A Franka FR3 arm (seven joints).
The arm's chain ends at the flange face. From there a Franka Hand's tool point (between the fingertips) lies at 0.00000 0.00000 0.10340 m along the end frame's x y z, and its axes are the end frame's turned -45 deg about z.
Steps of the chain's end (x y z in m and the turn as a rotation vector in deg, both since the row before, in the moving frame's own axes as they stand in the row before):
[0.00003 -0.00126 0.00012 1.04 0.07 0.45]
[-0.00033 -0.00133 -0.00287 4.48 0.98 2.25]
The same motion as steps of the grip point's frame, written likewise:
[0.00233 -0.00210 0.00010 0.69 0.78 0.45]
[0.00775 -0.00550 -0.00320 2.47 3.86 2.25]

